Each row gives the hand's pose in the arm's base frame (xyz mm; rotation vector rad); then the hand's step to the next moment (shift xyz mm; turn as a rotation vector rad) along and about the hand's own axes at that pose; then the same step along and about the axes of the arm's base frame.
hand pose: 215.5 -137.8 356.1 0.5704 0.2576 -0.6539
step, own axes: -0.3 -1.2 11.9 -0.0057 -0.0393 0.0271
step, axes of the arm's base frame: -0.4 -7.5 9.3 -0.0281 -0.0382 0.0080
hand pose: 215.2 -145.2 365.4 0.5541 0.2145 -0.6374
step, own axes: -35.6 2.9 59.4 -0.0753 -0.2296 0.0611
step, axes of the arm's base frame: -24.9 -12.8 63.4 -0.1993 -0.1485 -0.0194
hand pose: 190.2 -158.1 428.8 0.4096 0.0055 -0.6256
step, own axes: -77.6 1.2 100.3 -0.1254 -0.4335 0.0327
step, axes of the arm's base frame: -74.2 7.4 102.6 -0.3529 -0.2589 -0.1147
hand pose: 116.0 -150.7 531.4 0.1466 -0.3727 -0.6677
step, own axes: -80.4 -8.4 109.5 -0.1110 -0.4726 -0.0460
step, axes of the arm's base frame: -104.8 42.4 75.8 -0.3349 -0.2973 -0.1930
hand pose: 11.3 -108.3 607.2 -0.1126 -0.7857 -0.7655
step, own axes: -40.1 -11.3 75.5 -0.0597 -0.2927 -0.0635
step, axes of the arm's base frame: -70.8 42.4 24.9 -0.1824 -0.2020 -0.1385
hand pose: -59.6 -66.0 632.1 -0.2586 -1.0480 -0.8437
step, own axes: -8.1 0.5 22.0 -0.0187 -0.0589 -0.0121
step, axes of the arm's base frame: -15.9 16.7 4.3 -0.0387 -0.0370 -0.0332
